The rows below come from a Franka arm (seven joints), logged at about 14 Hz.
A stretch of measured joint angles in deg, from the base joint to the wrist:
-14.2, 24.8, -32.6, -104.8, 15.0, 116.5, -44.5
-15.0, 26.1, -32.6, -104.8, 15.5, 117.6, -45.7
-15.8, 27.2, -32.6, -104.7, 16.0, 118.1, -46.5
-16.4, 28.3, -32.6, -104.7, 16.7, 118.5, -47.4
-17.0, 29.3, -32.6, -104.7, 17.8, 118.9, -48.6
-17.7, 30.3, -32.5, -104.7, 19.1, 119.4, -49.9
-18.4, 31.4, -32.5, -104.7, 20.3, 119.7, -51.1
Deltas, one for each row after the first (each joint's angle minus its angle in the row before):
-0.8, 1.3, 0.0, 0.0, 0.5, 1.1, -1.2
-0.8, 1.1, 0.0, 0.1, 0.5, 0.5, -0.8
-0.6, 1.1, 0.0, 0.0, 0.7, 0.4, -0.9
-0.6, 1.0, 0.0, 0.0, 1.1, 0.4, -1.2
-0.7, 1.0, 0.1, 0.0, 1.3, 0.5, -1.3
-0.7, 1.1, 0.0, 0.0, 1.2, 0.3, -1.2

